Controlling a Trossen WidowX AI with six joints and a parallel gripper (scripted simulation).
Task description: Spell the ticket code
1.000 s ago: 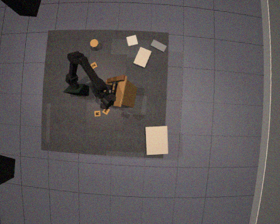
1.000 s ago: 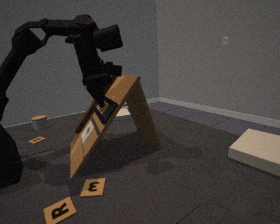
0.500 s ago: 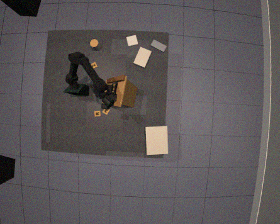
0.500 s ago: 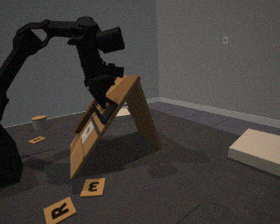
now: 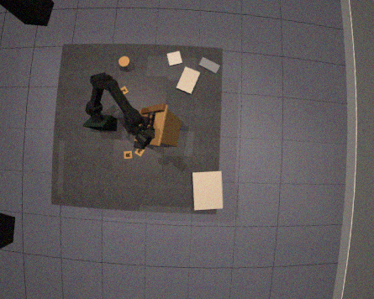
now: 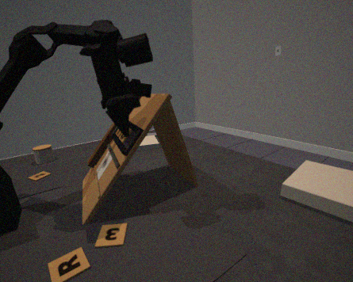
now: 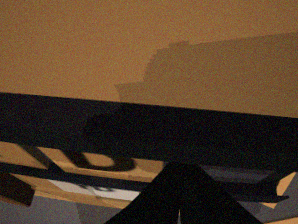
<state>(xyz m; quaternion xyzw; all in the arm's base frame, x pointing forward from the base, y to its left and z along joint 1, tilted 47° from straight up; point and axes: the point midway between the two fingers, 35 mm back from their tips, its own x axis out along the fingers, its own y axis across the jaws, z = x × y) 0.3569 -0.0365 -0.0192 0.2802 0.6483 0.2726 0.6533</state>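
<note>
The white ticket is 60 mm behind my gripper tip, 70 mm to the left of it and 80 mm below it. Round my gripper tip: letter tile d: 40 mm to the left; then letter tile: 80 mm behind, 120 mm to the right, 170 mm below; then cream slab: 180 mm ahead, 470 mm to the left, 160 mm below.
</note>
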